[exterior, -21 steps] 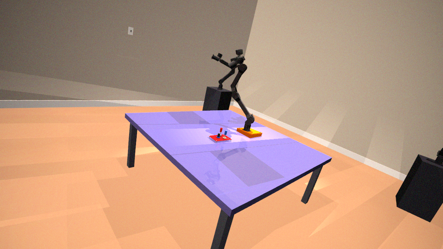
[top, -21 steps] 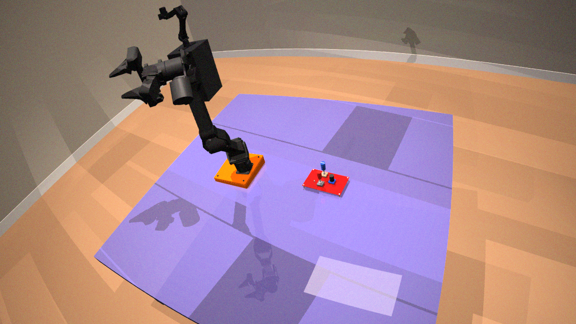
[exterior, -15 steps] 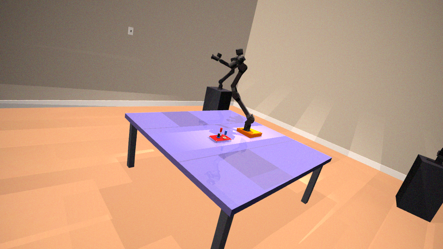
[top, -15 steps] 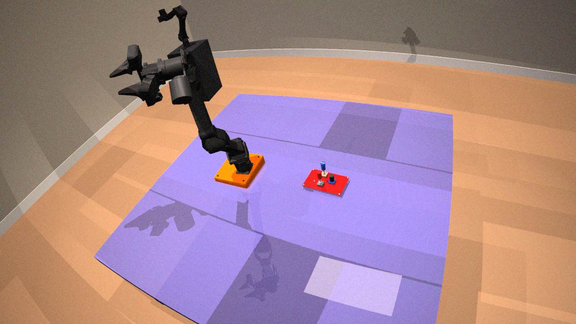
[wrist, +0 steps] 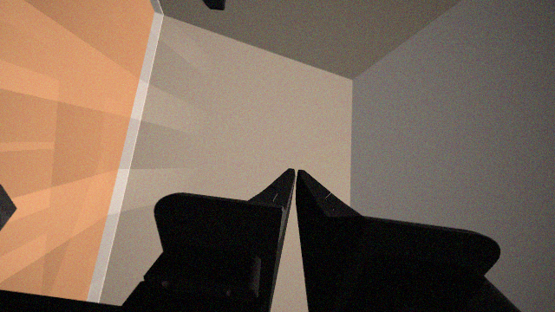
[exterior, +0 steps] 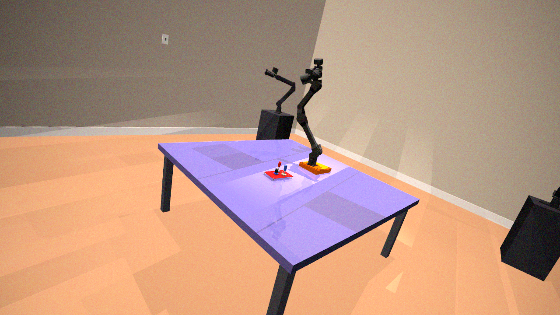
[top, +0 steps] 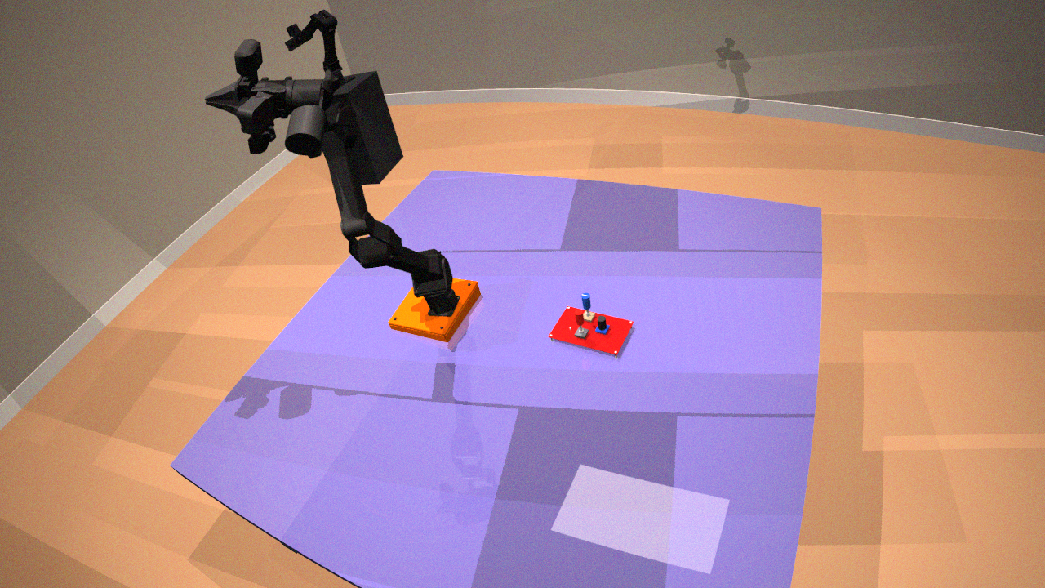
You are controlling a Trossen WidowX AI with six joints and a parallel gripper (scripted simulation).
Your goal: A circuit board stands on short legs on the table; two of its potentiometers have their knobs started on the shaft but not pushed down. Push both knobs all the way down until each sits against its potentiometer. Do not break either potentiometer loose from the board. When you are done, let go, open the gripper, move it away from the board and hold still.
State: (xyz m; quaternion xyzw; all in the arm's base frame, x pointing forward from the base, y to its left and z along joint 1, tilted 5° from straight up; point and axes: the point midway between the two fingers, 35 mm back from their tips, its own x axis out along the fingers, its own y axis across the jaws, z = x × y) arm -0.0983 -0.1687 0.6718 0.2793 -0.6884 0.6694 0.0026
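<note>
My gripper tip is 500 mm short of the grey potentiometer, 190 mm to the right of it and 650 mm above it. From my gripper tip the other things lie so: potentiometer with blue knob 510 mm ahead, 240 mm to the left, 640 mm below.
</note>
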